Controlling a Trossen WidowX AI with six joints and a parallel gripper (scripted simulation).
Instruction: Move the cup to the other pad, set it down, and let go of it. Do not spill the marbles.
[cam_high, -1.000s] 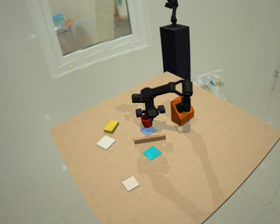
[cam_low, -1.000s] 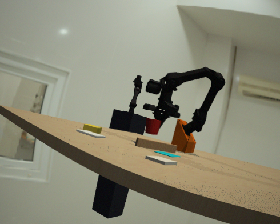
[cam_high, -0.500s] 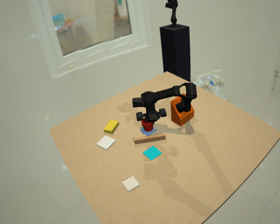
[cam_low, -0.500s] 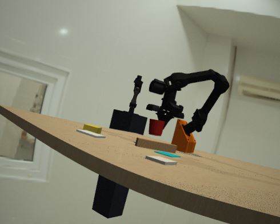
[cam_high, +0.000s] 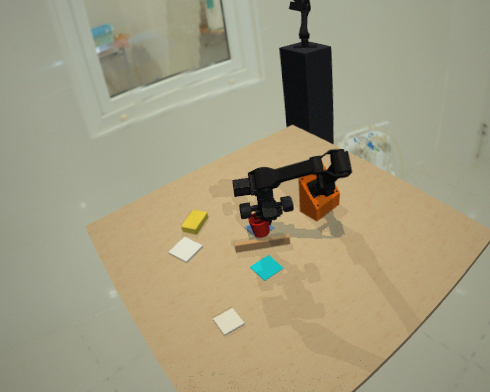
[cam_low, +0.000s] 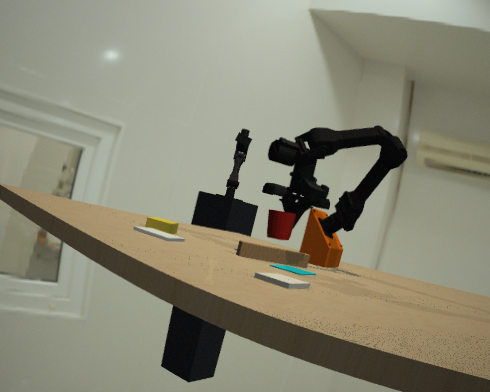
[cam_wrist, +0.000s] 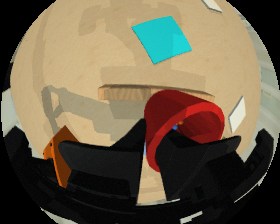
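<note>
My gripper tip is now 9 cm short of the cyan pad, 9 cm to the right of it and 10 cm above it. Also, from my gripper tip: wooden bar: 3 cm ahead, 9 cm below; then red cup: 3 cm ahead, 2 cm to the right; then blue pad: 2 cm behind, 10 cm to the right, 10 cm below.
</note>
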